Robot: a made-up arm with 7 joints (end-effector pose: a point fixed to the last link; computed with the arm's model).
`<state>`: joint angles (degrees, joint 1 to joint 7).
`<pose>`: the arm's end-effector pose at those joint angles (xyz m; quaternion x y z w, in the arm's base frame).
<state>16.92 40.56 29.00 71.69 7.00 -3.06 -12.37</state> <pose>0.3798 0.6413 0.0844 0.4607 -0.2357 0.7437 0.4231</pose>
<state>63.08 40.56 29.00 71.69 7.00 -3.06 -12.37</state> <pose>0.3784 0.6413 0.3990 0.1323 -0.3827 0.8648 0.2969</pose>
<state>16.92 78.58 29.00 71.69 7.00 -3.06 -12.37</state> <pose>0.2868 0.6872 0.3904 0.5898 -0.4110 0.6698 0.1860</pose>
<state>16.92 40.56 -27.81 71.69 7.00 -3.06 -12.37</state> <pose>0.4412 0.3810 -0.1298 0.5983 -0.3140 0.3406 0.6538</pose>
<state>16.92 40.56 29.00 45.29 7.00 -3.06 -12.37</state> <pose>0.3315 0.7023 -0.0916 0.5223 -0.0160 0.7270 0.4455</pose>
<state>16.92 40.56 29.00 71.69 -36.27 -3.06 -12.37</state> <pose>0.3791 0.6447 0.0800 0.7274 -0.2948 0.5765 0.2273</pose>
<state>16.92 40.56 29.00 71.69 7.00 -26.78 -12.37</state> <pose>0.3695 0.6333 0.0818 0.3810 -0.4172 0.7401 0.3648</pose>
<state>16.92 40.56 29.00 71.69 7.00 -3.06 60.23</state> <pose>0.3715 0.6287 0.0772 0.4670 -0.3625 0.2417 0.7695</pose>
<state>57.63 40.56 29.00 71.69 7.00 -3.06 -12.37</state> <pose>0.3918 0.6413 0.3633 0.1732 -0.3682 0.8576 0.3147</pose>
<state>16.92 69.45 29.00 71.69 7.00 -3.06 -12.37</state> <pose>0.3096 0.6958 0.3153 0.5642 -0.3723 0.6947 0.2458</pose>
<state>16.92 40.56 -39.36 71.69 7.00 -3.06 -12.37</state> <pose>0.4129 0.3358 -0.1789 0.6091 -0.3209 0.2449 0.6826</pose>
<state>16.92 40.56 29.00 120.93 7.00 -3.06 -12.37</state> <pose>0.2912 0.4078 0.3309 0.2843 -0.6038 0.6708 0.3235</pose>
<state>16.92 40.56 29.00 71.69 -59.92 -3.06 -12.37</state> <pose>0.3777 0.6473 0.0789 0.8317 -0.3098 0.4487 0.1048</pose>
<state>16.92 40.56 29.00 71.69 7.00 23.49 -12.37</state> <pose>0.3901 0.6515 0.0811 0.5264 -0.0210 0.7102 0.4669</pose>
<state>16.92 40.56 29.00 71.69 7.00 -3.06 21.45</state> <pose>0.3783 0.6341 0.0806 0.4878 -0.3103 0.5358 0.6153</pose>
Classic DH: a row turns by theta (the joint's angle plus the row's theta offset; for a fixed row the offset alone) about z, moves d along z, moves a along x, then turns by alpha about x. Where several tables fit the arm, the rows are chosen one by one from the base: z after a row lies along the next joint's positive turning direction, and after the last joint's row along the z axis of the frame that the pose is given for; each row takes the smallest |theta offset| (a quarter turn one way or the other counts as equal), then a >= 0, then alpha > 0; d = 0 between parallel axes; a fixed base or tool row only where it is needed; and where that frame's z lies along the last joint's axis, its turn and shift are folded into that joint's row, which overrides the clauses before.
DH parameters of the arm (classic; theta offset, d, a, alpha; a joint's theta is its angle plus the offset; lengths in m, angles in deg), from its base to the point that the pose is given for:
base (fixed): 0 0.24 0.01 90
joint 1: -90 -0.2 0.03 -90
joint 2: 90 -0.01 0.02 -90
joint 3: 90 -0.3 0.03 -90
joint 4: 0 0 0.03 90
joint 5: 0 -0.41 0.03 90
joint 6: 90 0 0 90
joint 7: 0.79 -0.0204 -0.0101 134.25
tool (fixed): -119.37 0.0138 0 0

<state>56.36 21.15 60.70 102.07 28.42 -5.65 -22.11</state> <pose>0.2144 0.6166 0.3235 -0.2809 -0.3124 0.8942 0.1550</pose>
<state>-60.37 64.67 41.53 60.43 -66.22 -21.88 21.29</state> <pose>0.0621 0.7765 0.0181 0.8600 -0.0831 -0.4395 0.2456</pose>
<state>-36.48 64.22 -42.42 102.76 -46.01 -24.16 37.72</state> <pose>0.0074 0.3250 -0.1948 0.3458 -0.4071 -0.6632 0.5243</pose>
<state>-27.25 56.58 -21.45 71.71 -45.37 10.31 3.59</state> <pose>0.1205 0.5278 -0.2523 0.8598 -0.2301 -0.2799 0.3598</pose>
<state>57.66 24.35 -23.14 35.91 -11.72 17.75 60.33</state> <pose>0.6470 0.4106 0.0222 0.5439 -0.1375 -0.0493 0.8264</pose>
